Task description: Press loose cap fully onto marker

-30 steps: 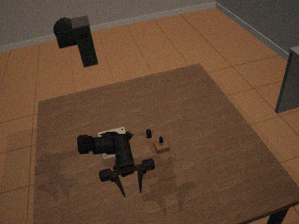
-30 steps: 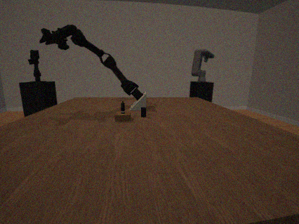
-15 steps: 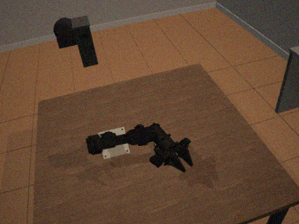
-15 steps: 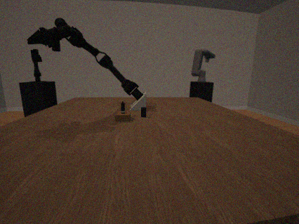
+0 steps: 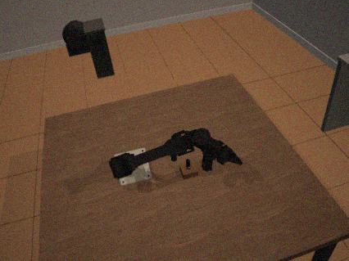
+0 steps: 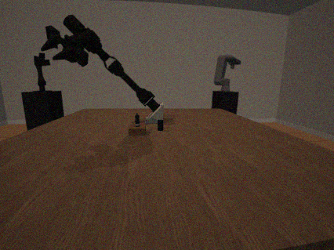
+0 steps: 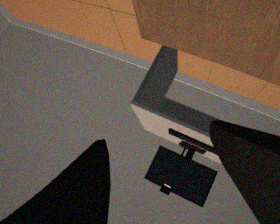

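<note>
Right now my gripper tip is 160 mm past the dark round cap, 410 mm to the right of it and 300 mm above it. The rest, counted from my gripper tip: dark marker: 120 mm behind, 300 mm to the left, 260 mm below; wooden holder block: 120 mm behind, 300 mm to the left, 310 mm below.
</note>
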